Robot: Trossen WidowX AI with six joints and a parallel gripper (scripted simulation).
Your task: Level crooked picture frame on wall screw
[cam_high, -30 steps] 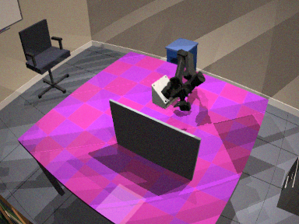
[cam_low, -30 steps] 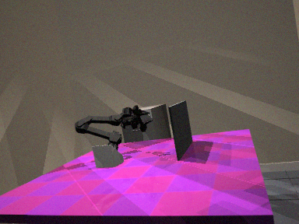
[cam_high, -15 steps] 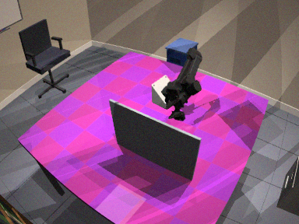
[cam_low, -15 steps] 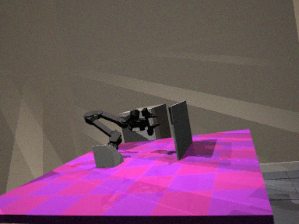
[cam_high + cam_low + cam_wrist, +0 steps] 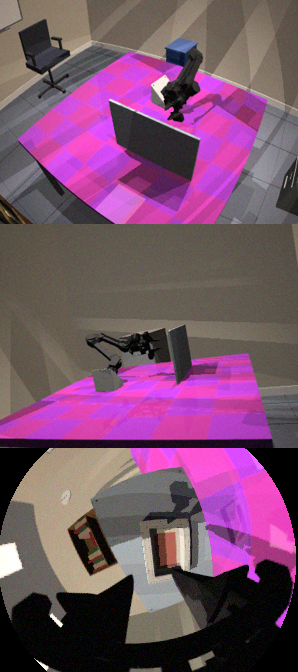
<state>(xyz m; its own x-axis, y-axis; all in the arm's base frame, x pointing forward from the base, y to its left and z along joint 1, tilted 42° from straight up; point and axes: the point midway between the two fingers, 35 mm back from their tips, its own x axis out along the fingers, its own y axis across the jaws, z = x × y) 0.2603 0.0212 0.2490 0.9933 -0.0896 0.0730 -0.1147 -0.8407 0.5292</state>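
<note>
The picture frame is 120 mm ahead of my gripper tip, 50 mm below it and 10 mm to the left of it. The rest, counted from my gripper tip: grey wall panel: 130 mm ahead, 60 mm below.
</note>
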